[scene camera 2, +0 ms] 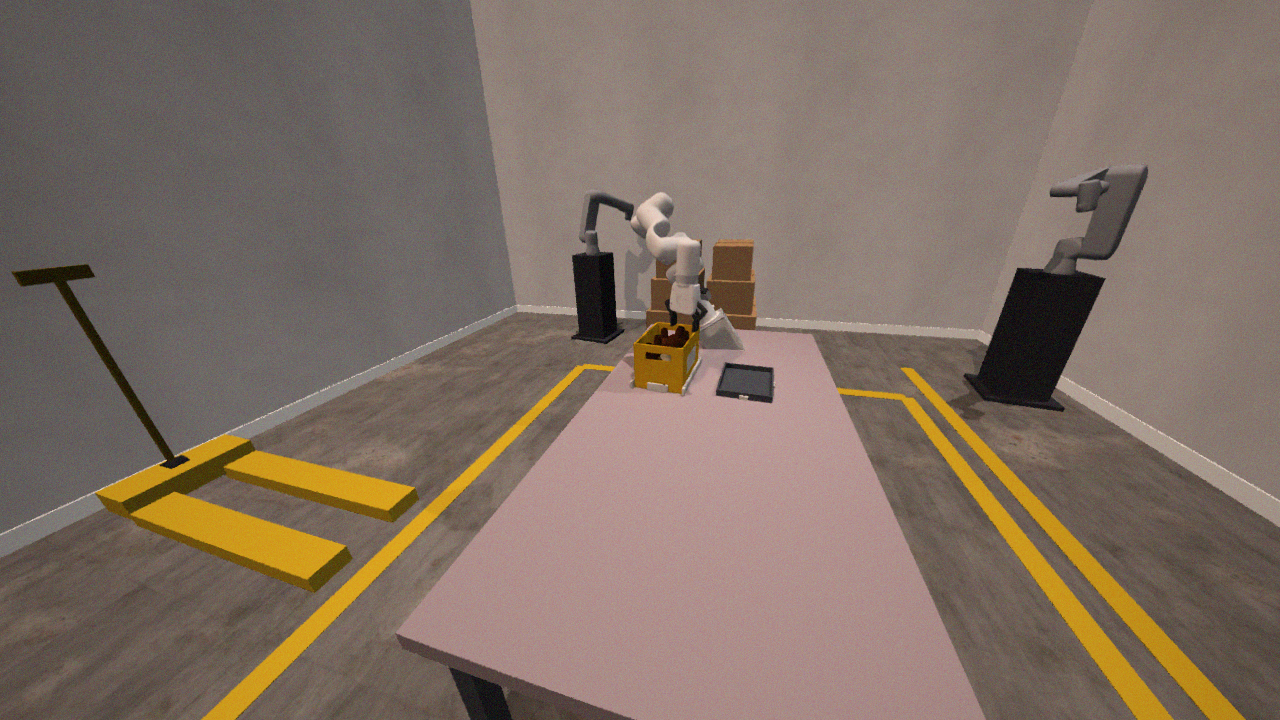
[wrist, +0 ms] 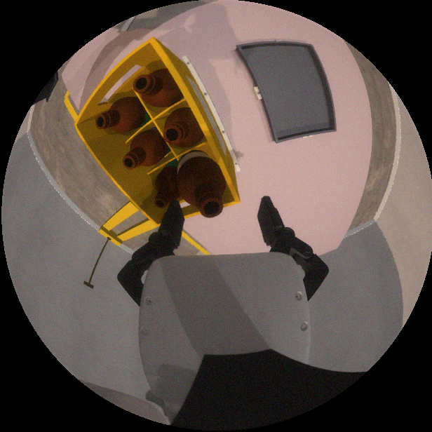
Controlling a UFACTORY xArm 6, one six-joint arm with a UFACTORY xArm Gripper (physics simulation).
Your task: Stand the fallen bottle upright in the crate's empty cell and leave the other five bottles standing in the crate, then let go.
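Frame: origin at the arm's base, x ahead, y right, z down, level; centimetres.
Seen in the pictures: gripper, fingertip midpoint: (scene camera 2: pixel 683 328); arm's base at its link origin: (scene camera 2: pixel 708 320).
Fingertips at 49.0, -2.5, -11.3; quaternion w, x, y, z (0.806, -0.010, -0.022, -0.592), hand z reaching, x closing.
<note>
Pixels of each thing's top centre, then the offset from my fingertips to it, as dx, dy, dz. "spot": a spot on its surface instead. Level surfaces: height alone.
- yellow crate at its top centre: (scene camera 2: pixel 668 334) -8.1, +8.5, +5.8
- dark shallow tray at a spot on its surface: (scene camera 2: pixel 746 383) spot: -10.7, -21.9, +22.8
- pink table at its surface level: dz +23.3
The yellow crate (scene camera 2: pixel 656 374) (wrist: pixel 227 186) stands on the table, with brown bottles in its cells. A brown bottle with a pale band (wrist: pixel 201 180) is in the corner cell nearest the gripper. It looks larger and nearer the camera than the others; its base is hidden, so its depth and exact tilt cannot be told. The other five bottles stand in their cells, one of them (wrist: pixel 167 185) right beside it and partly hidden. My gripper (scene camera 2: pixel 686 317) (wrist: pixel 220 207) is open above that end of the crate, with the banded bottle's mouth showing between its spread fingertips, holding nothing.
A dark shallow tray (scene camera 2: pixel 746 383) (wrist: pixel 295 90) lies on the pink table (scene camera 2: pixel 698 537) (wrist: pixel 300 175) beside the crate. A pale strip (wrist: pixel 212 110) runs along the crate's long side. Cardboard boxes (scene camera 2: pixel 733 291) are stacked behind the table. Two other arms stand on black pedestals on either side.
</note>
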